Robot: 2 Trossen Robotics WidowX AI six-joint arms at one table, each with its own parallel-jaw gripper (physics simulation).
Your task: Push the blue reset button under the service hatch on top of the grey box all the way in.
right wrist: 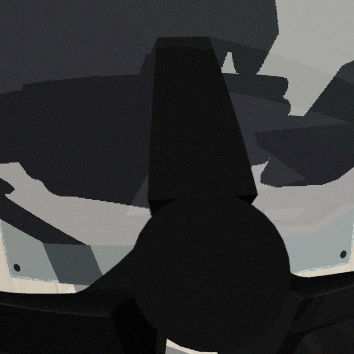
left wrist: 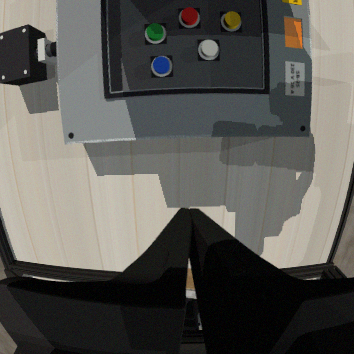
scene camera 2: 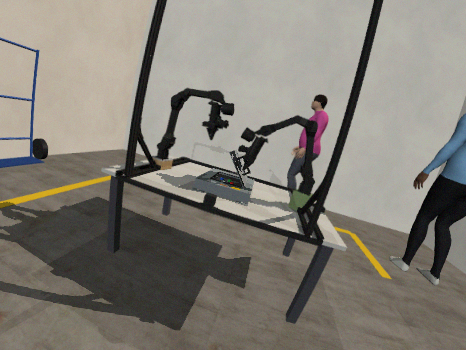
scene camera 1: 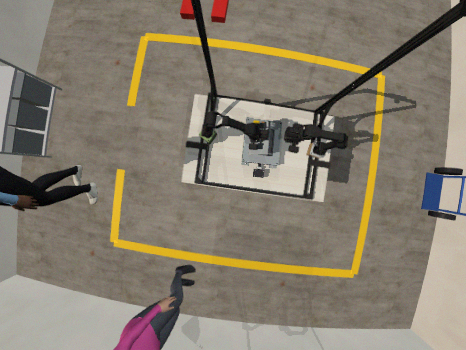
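The grey box [scene camera 1: 250, 159] [scene camera 2: 220, 192] [left wrist: 200, 116] lies on the table with its dark recess uncovered. The blue button [left wrist: 161, 66] [scene camera 2: 222, 179] sits in the recess, near the corner closest to the left gripper in the left wrist view; its cap stands raised. The service hatch [scene camera 2: 236, 161] [right wrist: 307, 30] is tilted steeply up. My right gripper [scene camera 2: 245, 166] is shut on its black handle [right wrist: 192, 120], which hides much of the right wrist view. My left gripper [left wrist: 187, 216] [scene camera 2: 211, 138] is shut and empty, above the table beside the box.
Green [left wrist: 155, 33], red [left wrist: 189, 17], white [left wrist: 209, 49] and yellow [left wrist: 231, 20] buttons share the recess. A black block [left wrist: 22, 55] is attached to the box's side. A black frame [scene camera 2: 142, 85] rises around the table [scene camera 2: 270, 221]. Two people stand beyond the table.
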